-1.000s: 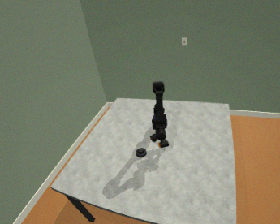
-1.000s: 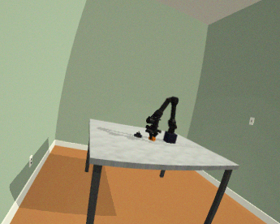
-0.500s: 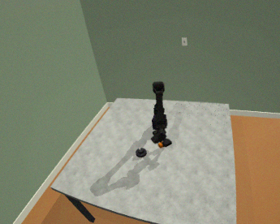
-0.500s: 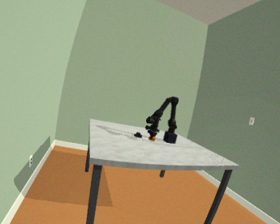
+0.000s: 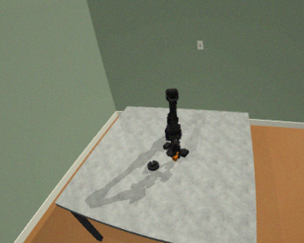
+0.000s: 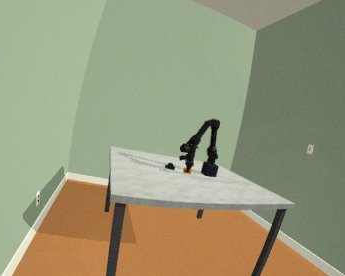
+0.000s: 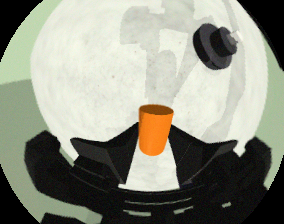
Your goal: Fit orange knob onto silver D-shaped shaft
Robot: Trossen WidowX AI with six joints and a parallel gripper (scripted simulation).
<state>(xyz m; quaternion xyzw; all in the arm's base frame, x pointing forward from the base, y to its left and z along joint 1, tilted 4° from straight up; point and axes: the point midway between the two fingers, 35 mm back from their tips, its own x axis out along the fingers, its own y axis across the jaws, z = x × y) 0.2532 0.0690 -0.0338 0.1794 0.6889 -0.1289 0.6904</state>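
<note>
The orange knob lies 1 cm to the right of my gripper tip, 1 cm ahead of it and 1 cm above it. The rest, counted from my gripper tip: dark round pedestal (16 cm to the right, 8 cm ahead, 1 cm above).
</note>
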